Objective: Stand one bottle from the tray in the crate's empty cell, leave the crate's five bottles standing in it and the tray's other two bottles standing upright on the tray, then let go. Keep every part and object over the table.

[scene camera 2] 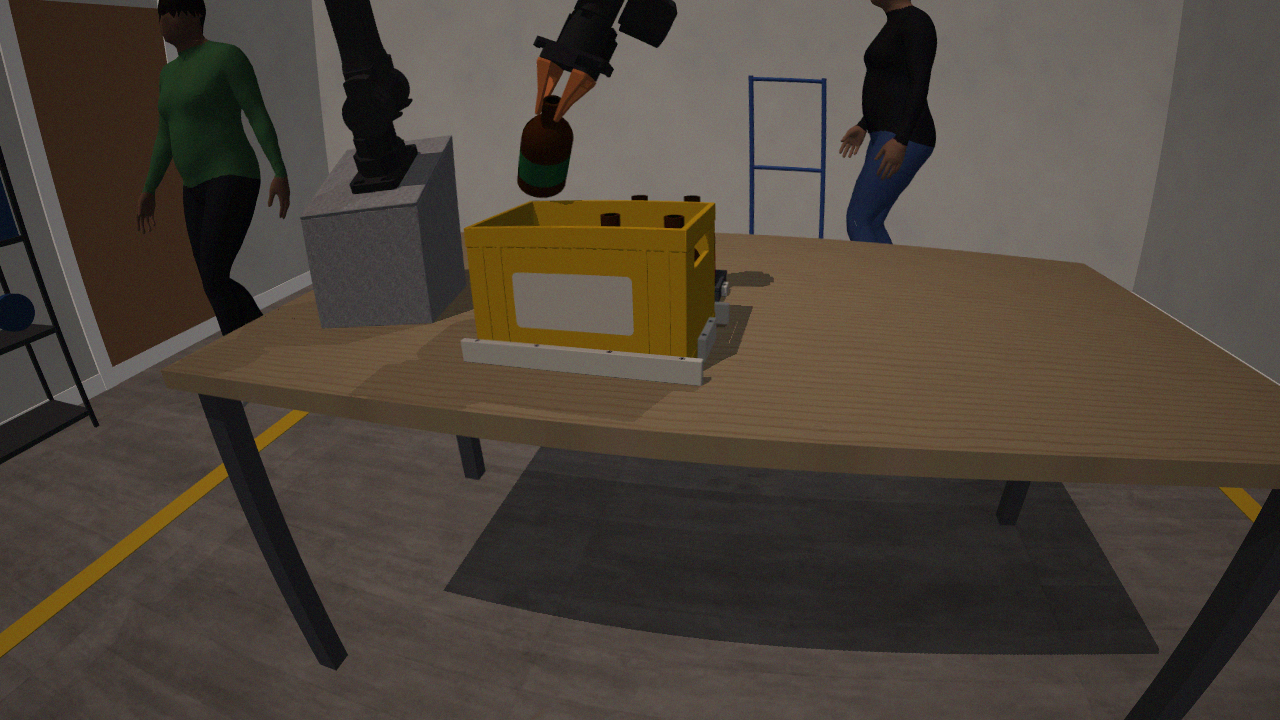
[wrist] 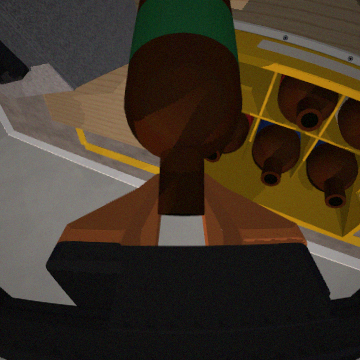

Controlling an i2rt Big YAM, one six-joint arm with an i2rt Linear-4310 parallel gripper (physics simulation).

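Where they show: gripper, fingertip midpoint: (scene camera 2: 546, 118) (wrist: 181, 181); arm's base, origin of the base link: (scene camera 2: 385, 172).
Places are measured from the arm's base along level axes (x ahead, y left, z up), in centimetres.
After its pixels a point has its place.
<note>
My gripper (scene camera 2: 553, 109) @(x 30.2, y -12.2, z 6.1 cm) (wrist: 181, 181) @(x 30.2, y -12.2, z 6.1 cm) is shut on the neck of a brown bottle (scene camera 2: 546, 147) @(x 29.9, y -11.8, z 2.0 cm) (wrist: 182, 95) @(x 31.0, y -6.7, z 6.0 cm) with a green band. The bottle hangs nearly upright, slightly tilted, above the left part of the yellow crate (scene camera 2: 572, 240) @(x 35.1, y -27.3, z -7.9 cm) (wrist: 345, 232) @(x 47.4, y -29.0, z -6.6 cm), with its base above the rim. Bottles stand in the crate's cells; in the wrist view these include one (wrist: 276, 150) @(x 35.7, y -20.4, z -11.4 cm), another (wrist: 332, 167) @(x 43.5, y -22.0, z -11.7 cm) and a third (wrist: 306, 100) @(x 37.9, y -12.4, z -9.8 cm). One more bottle (wrist: 235, 137) @(x 29.7, y -19.3, z -11.8 cm) is partly hidden behind the held one. The empty cell is not clearly seen. The tray and its two other bottles do not show.
White rails (scene camera 2: 581, 360) @(x 35.4, y -28.5, z -22.0 cm) line the crate's base on the wooden table (scene camera 2: 939, 358) @(x 82.0, y -25.7, z -23.8 cm). The grey arm pedestal (scene camera 2: 375, 259) @(x 0.8, y -9.4, z -12.8 cm) stands left of the crate. A small dark device (scene camera 2: 720, 284) @(x 54.2, y -1.4, z -21.4 cm) is partly hidden behind the crate's right side. Two people stand beyond the table.
</note>
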